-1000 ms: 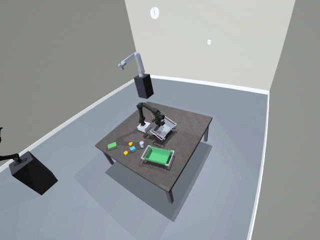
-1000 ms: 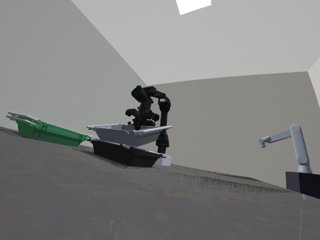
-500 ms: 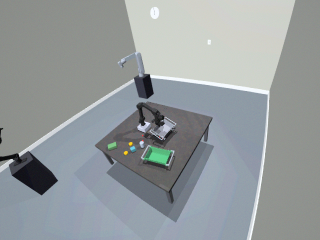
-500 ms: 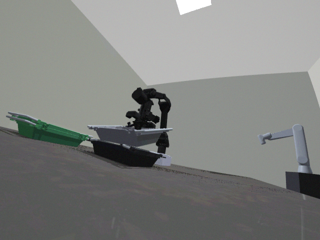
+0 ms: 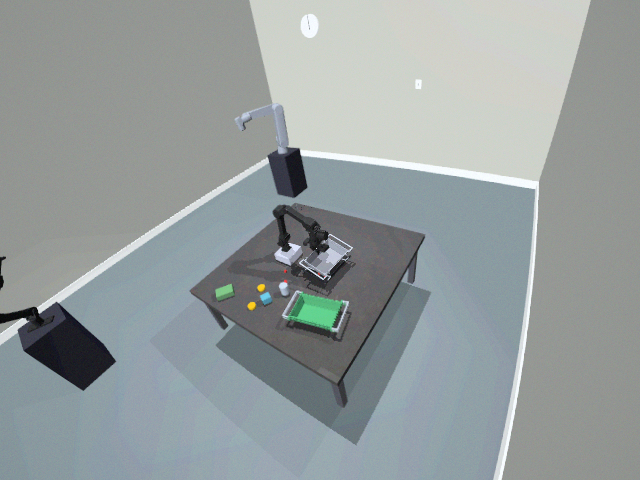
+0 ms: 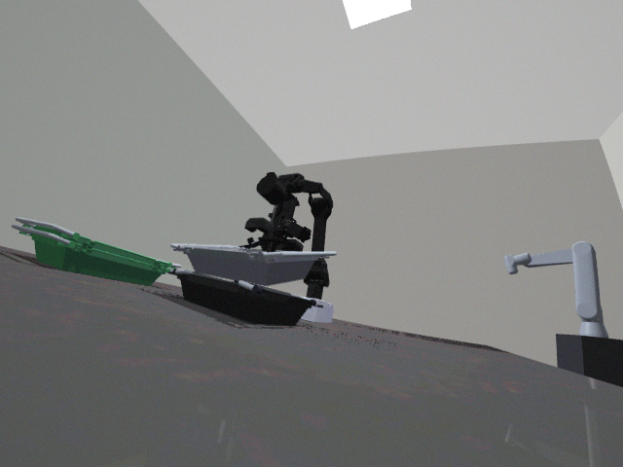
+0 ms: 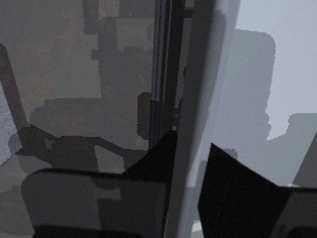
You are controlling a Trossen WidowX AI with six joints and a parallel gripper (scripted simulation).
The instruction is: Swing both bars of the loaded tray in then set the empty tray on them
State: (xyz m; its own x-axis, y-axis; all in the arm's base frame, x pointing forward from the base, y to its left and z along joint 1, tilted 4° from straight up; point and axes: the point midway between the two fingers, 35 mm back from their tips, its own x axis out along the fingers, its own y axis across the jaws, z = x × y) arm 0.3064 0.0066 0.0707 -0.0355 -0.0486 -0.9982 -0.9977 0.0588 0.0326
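Right now the grey tray is 8 cm ahead of my gripper tip and 1 cm above it. Also, from my gripper tip: red block: 20 cm behind, 16 cm to the right, 11 cm below; cyan cube: 14 cm behind, 43 cm to the right, 10 cm below; grey cylinder: 7 cm behind, 31 cm to the right, 8 cm below.
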